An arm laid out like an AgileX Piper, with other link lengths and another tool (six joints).
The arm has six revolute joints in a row. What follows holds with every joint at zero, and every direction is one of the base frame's.
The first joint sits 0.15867 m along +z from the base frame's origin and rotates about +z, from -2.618 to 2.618 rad.
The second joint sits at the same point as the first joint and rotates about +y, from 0 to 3.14 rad.
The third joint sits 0.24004 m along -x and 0.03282 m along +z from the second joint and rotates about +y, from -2.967 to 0 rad.
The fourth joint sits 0.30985 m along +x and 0.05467 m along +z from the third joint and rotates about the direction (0.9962, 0, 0.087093), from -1.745 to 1.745 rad.
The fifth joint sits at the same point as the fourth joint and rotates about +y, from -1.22 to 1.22 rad.
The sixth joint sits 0.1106 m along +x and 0.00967 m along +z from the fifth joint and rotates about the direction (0.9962, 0, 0.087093), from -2.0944 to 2.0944 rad.
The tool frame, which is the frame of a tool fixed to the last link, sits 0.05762 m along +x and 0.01 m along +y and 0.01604 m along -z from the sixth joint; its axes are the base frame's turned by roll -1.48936, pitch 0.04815 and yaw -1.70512 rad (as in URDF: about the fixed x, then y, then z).
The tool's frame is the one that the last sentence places.
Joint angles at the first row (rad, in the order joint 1, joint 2, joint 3, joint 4, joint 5, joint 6):
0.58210, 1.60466, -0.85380, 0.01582, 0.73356, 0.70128
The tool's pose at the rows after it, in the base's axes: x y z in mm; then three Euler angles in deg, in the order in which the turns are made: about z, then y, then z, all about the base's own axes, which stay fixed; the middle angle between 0 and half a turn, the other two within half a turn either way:
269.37, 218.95, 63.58, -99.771, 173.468, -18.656
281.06, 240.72, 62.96, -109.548, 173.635, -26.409
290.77, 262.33, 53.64, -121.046, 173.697, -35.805
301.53, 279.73, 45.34, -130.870, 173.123, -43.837
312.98, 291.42, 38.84, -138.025, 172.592, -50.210
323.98, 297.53, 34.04, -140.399, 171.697, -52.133
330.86, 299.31, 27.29, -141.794, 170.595, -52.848
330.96, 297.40, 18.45, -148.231, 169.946, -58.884
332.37, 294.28, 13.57, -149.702, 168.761, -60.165
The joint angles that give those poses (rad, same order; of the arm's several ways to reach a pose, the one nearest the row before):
0.61726, 1.68339, -0.96118, 0.01024, 0.77290, 0.72117
0.65032, 1.77893, -1.08110, 0.00000, 0.81514, 0.72619
0.68208, 1.88845, -1.19576, -0.00839, 0.84134, 0.72719
0.70370, 1.98683, -1.30730, -0.02426, 0.87202, 0.72719
0.71101, 2.06861, -1.40660, -0.03549, 0.90466, 0.72719
0.71101, 2.12757, -1.48083, -0.05330, 0.92617, 0.72847
0.71102, 2.16787, -1.52074, -0.07553, 0.93062, 0.72846
0.71102, 2.19372, -1.53061, -0.08605, 0.93480, 0.72845
0.71102, 2.20507, -1.53174, -0.11017, 0.93376, 0.73895

